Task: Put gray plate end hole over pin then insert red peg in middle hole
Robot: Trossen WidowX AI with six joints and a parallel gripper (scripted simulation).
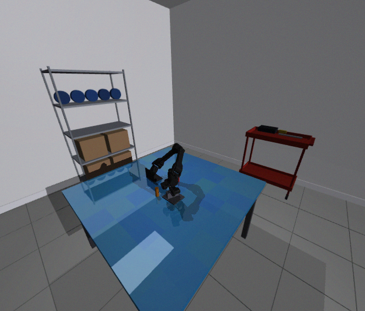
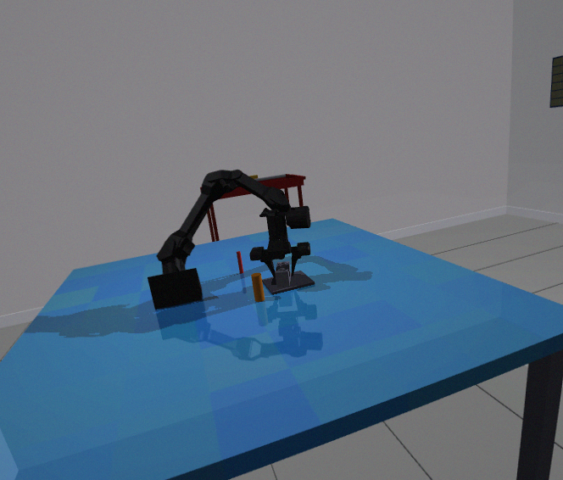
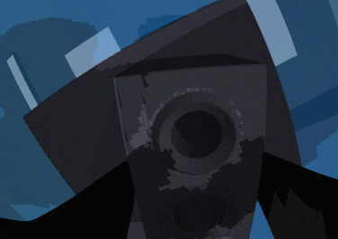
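The gray plate lies 20 mm above my gripper tip. Also, from my gripper tip: orange cylinder 100 mm behind, 70 mm to the right, 20 mm above; dark base 10 mm ahead, 10 mm to the left, 20 mm below; red peg 100 mm behind, 190 mm to the left, 20 mm above.
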